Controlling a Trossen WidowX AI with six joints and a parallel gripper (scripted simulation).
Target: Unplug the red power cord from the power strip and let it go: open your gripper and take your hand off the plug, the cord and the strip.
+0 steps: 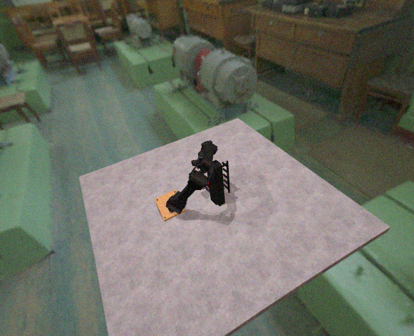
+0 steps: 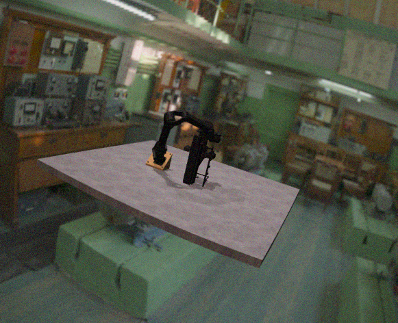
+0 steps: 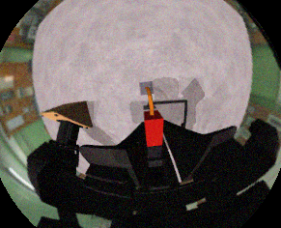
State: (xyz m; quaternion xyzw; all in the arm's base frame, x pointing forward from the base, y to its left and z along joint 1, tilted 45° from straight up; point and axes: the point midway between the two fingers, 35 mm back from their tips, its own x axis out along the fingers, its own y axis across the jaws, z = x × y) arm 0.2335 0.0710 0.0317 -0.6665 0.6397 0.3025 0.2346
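The red plug is 30 mm to the right of my gripper tip and 10 mm ahead of it.
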